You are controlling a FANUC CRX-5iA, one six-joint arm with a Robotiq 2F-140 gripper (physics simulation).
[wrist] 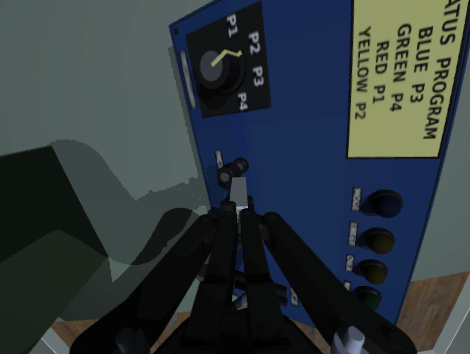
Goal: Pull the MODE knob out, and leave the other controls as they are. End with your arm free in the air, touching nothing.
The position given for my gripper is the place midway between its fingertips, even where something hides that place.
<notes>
I see my gripper (239, 187) and a selector dial (222, 66).
</notes>
